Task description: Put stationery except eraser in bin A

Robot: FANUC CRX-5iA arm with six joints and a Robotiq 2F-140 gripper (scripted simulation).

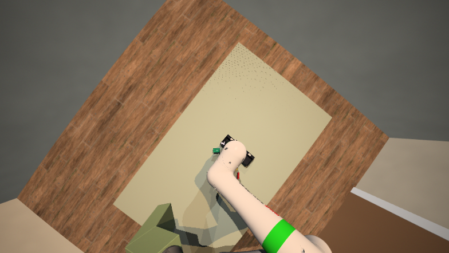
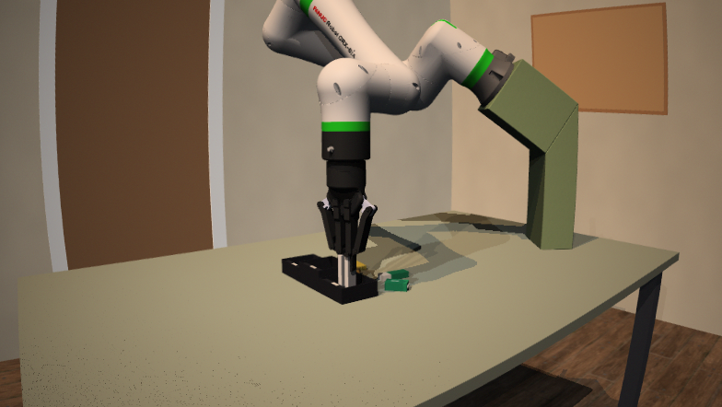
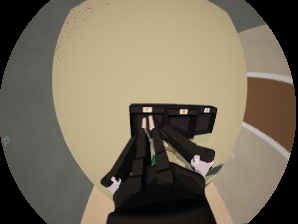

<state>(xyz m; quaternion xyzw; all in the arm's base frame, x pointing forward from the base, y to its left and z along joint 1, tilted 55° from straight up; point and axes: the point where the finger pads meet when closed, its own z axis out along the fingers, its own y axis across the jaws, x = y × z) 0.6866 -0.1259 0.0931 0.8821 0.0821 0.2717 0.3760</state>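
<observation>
Right now my hand is 16 cm past the yellow block, 8 cm to the left of it and 4 cm above it. Also, from my hand: brass thing (12 cm behind, 5 cm to the right, 4 cm below); then green block (8 cm behind, 8 cm to the left, 4 cm below); then green-and-white block (13 cm behind, 3 cm to the left, 4 cm below).
</observation>
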